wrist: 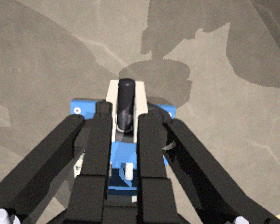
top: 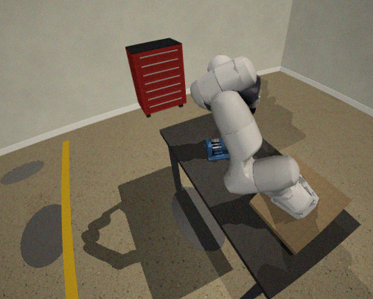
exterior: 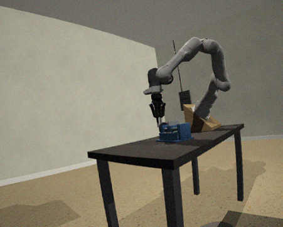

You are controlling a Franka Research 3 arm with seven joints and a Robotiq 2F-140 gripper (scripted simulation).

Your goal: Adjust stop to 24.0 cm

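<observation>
Right now the handwheel grip is 20 mm below my hand.
</observation>
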